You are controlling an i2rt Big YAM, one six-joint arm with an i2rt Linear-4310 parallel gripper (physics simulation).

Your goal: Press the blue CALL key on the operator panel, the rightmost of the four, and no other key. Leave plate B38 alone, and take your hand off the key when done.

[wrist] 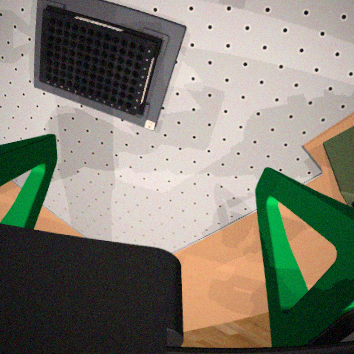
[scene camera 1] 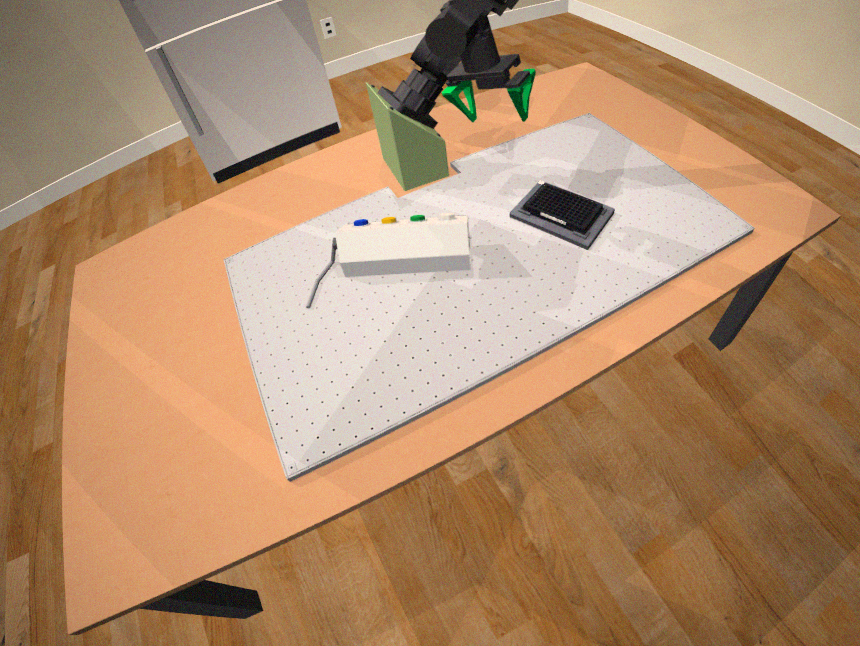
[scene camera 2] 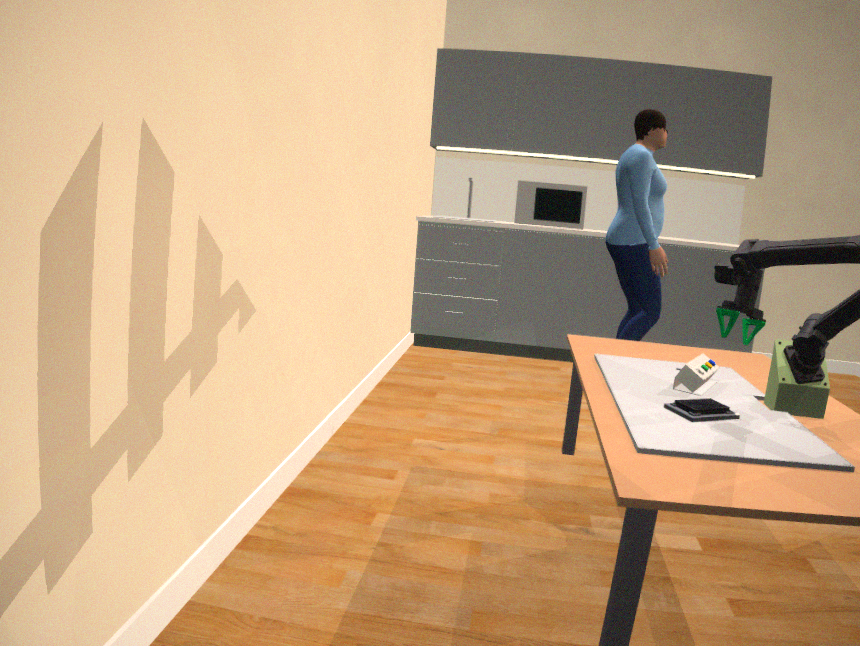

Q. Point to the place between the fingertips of the gripper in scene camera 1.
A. At 499, 120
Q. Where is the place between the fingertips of the gripper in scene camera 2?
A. At 734, 341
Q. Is the gripper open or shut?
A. Open.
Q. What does the black well plate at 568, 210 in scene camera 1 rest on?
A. A black well plate on holder.
